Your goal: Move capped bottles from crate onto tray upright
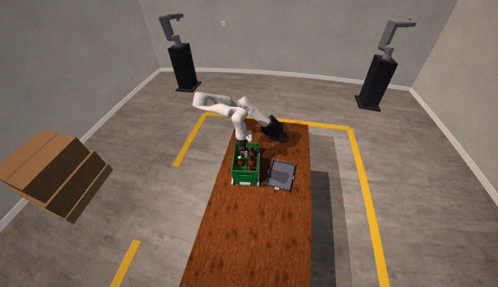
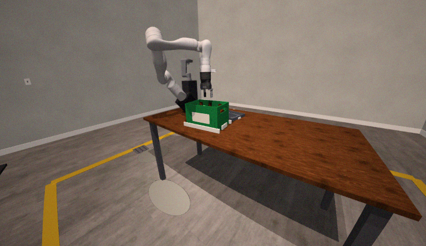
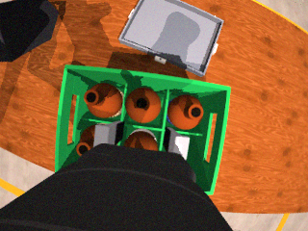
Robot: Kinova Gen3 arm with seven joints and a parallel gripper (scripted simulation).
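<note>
Right now the capped bottle is 15 cm below my hand and 5 cm to the right of it. From my hand the other things lie so: green crate: 15 cm below, 1 cm to the right, 1 cm behind; grey tray: 27 cm to the left, 22 cm below, 1 cm behind.
</note>
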